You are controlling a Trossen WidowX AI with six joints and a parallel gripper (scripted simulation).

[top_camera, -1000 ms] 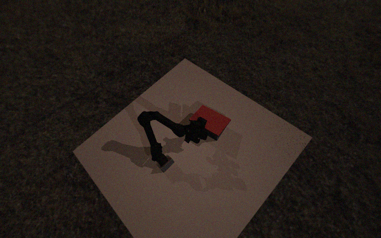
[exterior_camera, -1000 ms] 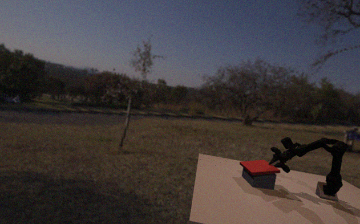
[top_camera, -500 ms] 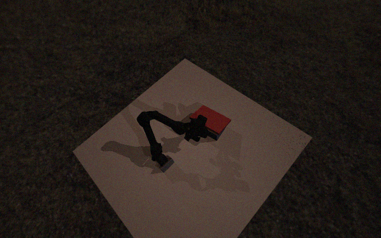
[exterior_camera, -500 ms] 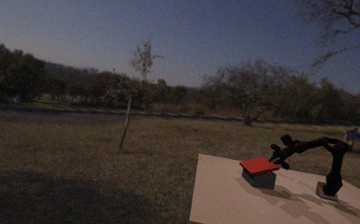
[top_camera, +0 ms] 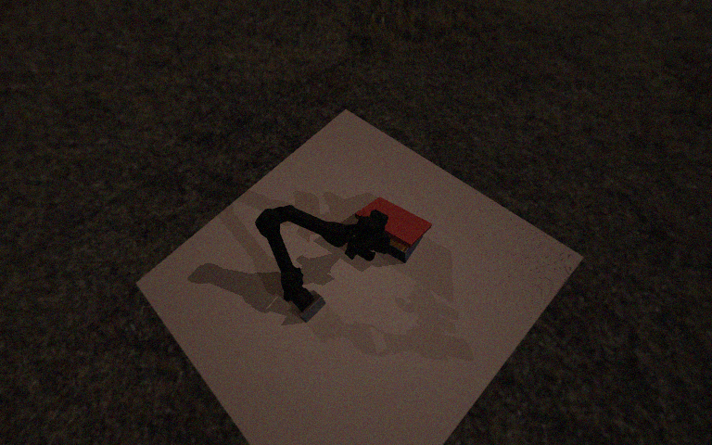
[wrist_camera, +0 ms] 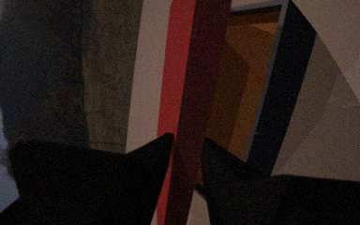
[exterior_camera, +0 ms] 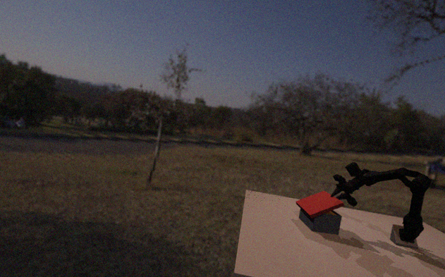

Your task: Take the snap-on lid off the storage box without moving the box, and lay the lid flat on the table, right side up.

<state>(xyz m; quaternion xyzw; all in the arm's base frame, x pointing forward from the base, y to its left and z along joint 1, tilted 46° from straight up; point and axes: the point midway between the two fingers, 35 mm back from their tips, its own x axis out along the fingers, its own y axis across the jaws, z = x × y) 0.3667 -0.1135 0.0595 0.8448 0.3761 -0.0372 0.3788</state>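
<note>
The red lid lies 70 mm ahead of my gripper tip, 40 mm below it and 10 mm to the left of it. From my gripper tip the other things lie so: grey-blue storage box 110 mm below, 50 mm ahead, 10 mm to the left.
</note>
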